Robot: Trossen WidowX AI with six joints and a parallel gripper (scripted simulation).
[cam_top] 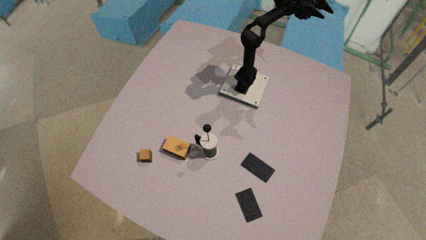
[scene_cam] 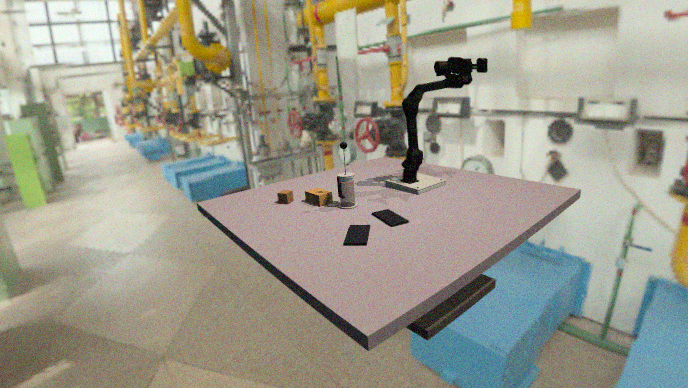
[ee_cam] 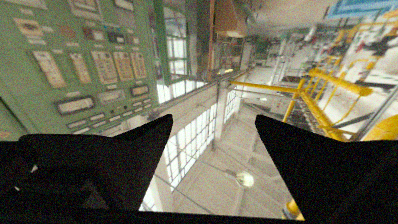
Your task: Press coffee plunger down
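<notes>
My gripper tip is now 51 cm short of the coffee press, 30 cm to the left of it and 43 cm above it. Round my gripper tip: orange cube (68 cm ahead, 54 cm to the right, 53 cm below).
</notes>
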